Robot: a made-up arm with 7 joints.
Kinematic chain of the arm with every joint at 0, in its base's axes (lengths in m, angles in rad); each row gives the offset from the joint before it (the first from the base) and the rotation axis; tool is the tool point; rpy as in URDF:
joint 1: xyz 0 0 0.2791 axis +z
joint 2: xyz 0 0 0 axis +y
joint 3: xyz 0 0 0.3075 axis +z
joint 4: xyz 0.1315 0 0 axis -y
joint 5: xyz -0.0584 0 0.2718 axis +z
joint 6: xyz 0 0 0 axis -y
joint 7: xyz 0.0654 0 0 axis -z
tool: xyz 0 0 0 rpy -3.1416 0 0
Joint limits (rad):
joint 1: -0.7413..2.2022
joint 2: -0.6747..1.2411
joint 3: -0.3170..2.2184
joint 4: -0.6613..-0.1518
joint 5: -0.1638..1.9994
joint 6: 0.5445..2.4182
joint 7: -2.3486..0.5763
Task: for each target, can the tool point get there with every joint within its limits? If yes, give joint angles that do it. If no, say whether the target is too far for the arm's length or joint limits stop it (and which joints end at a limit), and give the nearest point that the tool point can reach.
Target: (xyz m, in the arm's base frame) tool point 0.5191 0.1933 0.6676
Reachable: yes | joints -0.1382 0.9936 1.8109 -0.5890 1.4342 1.6432 -1.3042
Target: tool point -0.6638 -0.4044 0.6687
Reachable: no: too far | nearest point -0.4895 -0.2982 0.6314 | short by 0.207 m
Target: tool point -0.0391 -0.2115 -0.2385
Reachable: no: joint limits stop it (at a limit: joint 1, joint 2, joint 3, joint 4, joint 6) | nearest point 0.3886 -0.4909 0.1723 | short by 0.656 m
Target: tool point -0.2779 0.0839 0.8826
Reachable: yes | joints 0.3379 -0.3889 1.5194 -0.2901 1.4785 1.6195 0.0819
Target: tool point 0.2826 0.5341 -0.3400
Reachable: no: too far | nearest point 0.2915 0.5510 0.1570 | short by 0.497 m
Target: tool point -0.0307 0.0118 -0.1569
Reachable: no: joint limits stop it (at a limit: joint 1, joint 2, joint 4, joint 6) | nearest point -0.3787 0.4952 0.1573 | short by 0.673 m
